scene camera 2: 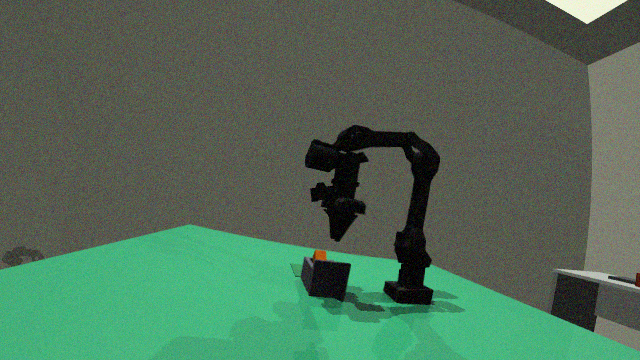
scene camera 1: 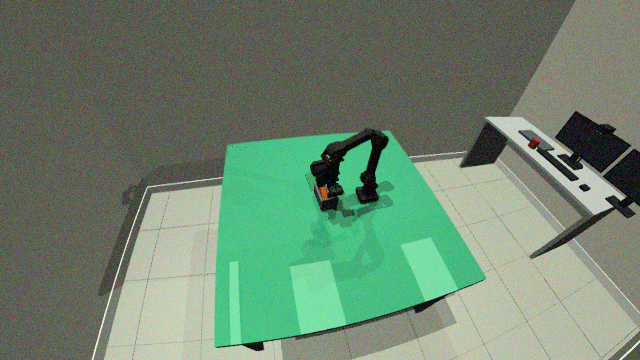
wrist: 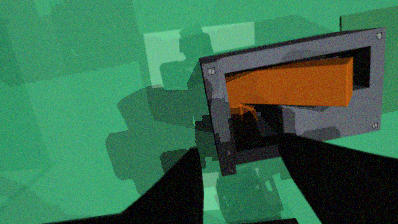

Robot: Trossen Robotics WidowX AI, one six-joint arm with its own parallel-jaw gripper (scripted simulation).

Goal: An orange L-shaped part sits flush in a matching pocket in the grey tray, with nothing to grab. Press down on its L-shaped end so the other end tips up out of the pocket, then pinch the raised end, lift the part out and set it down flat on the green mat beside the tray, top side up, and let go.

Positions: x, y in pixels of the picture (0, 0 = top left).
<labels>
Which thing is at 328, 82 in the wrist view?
An orange L-shaped part.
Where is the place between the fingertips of my gripper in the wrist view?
At 238, 149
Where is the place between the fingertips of my gripper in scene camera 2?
At 334, 240
</labels>
